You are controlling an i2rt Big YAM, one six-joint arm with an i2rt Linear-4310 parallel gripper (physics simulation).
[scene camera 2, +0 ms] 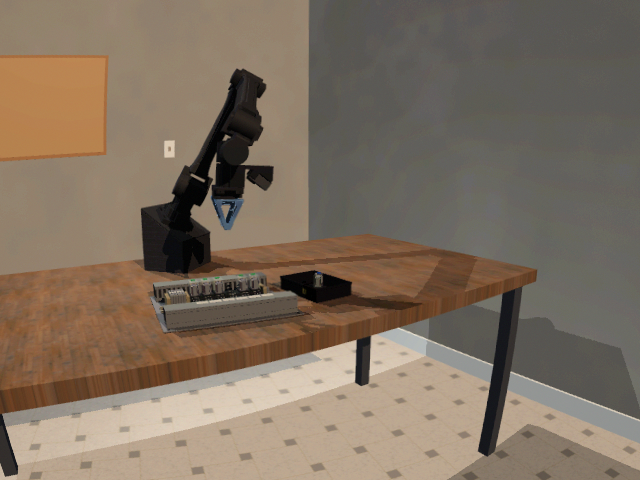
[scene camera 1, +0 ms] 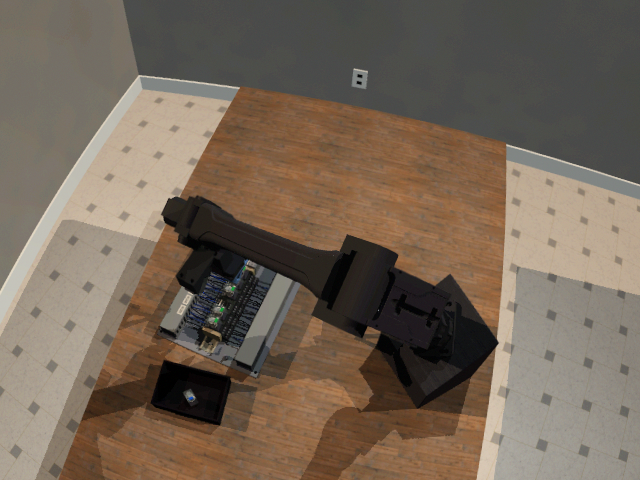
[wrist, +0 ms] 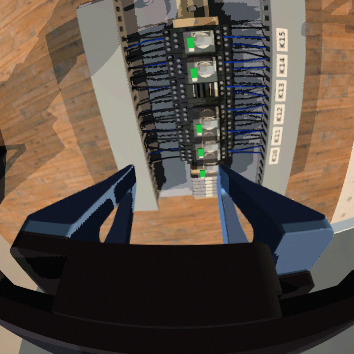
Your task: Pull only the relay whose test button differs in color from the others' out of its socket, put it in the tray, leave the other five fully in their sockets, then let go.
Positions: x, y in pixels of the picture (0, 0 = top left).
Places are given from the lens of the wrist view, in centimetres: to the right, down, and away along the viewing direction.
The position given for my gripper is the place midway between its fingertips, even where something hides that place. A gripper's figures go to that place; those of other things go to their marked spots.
my gripper (wrist: 175, 173): 0, 0, 13
grey panel (wrist: 173, 176): 0, 0, 36
